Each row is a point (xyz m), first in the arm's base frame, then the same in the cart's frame.
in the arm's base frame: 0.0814 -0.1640 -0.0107
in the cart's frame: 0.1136 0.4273 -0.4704
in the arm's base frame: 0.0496 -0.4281 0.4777
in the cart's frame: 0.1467 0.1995 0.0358
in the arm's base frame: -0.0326 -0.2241 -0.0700
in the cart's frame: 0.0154 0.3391 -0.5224
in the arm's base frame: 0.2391 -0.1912 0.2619
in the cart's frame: 0.2760 0.4562 -0.2008
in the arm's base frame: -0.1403 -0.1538 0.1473
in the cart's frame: -0.1032 0.3993 -0.3078
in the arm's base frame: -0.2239 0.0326 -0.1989
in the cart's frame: -0.2299 0.5364 -0.6638
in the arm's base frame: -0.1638 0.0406 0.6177
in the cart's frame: -0.1652 0.6176 0.1484
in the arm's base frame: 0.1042 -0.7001 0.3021
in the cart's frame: 0.2593 -0.0656 -0.1219
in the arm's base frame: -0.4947 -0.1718 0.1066
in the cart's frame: -0.4449 0.2997 -0.3379
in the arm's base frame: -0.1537 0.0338 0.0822
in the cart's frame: -0.1590 0.5739 -0.3854
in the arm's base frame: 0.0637 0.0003 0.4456
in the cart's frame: 0.0639 0.6166 -0.0264
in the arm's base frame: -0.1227 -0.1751 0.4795
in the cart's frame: -0.0780 0.4070 0.0245
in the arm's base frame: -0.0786 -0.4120 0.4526
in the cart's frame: 0.0180 0.1846 0.0130
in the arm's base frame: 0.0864 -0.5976 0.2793
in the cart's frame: 0.2187 0.0283 -0.1512
